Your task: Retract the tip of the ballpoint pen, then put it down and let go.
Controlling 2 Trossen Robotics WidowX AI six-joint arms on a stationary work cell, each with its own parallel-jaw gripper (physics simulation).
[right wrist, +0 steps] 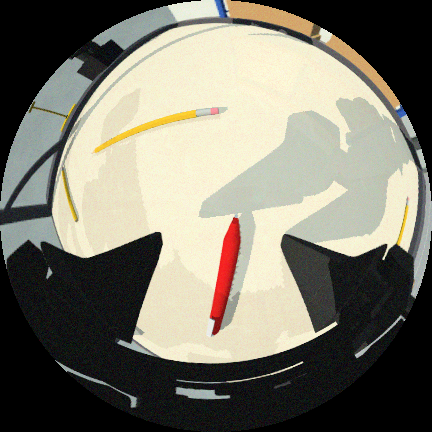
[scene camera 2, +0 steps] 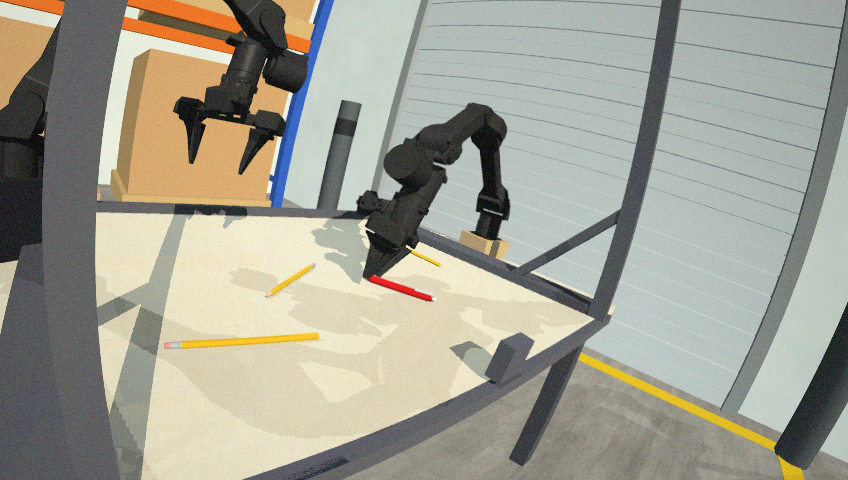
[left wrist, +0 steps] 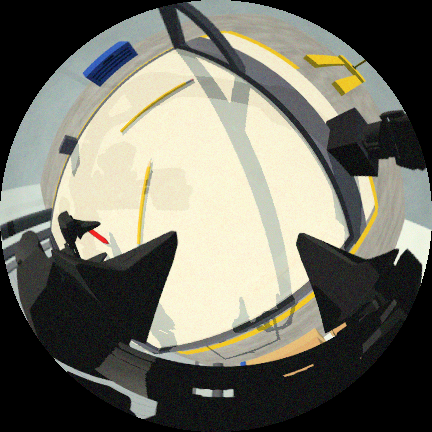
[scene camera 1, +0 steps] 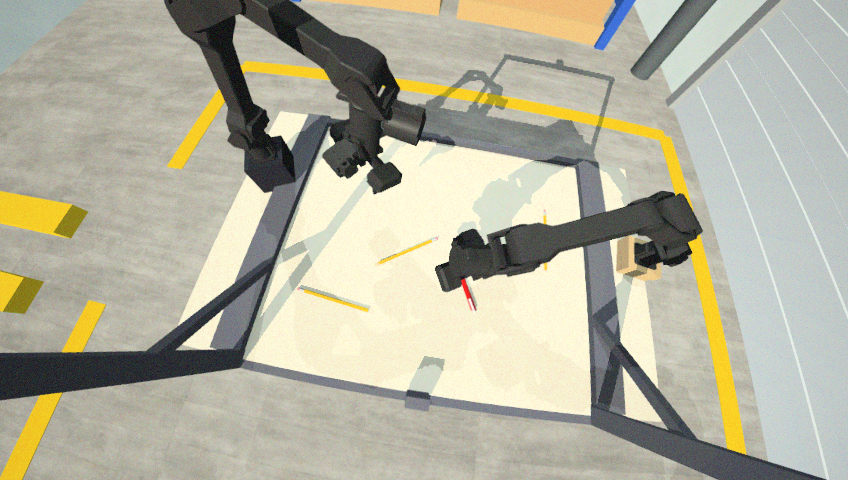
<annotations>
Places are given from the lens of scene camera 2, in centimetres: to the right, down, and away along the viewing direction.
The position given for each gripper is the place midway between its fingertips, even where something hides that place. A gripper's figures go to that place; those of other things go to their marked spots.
left gripper (scene camera 2: 214, 169): -32, -11, 57
right gripper (scene camera 2: 371, 277): -9, 6, 71
grey block (scene camera 2: 511, 353): 10, 13, 45
</annotations>
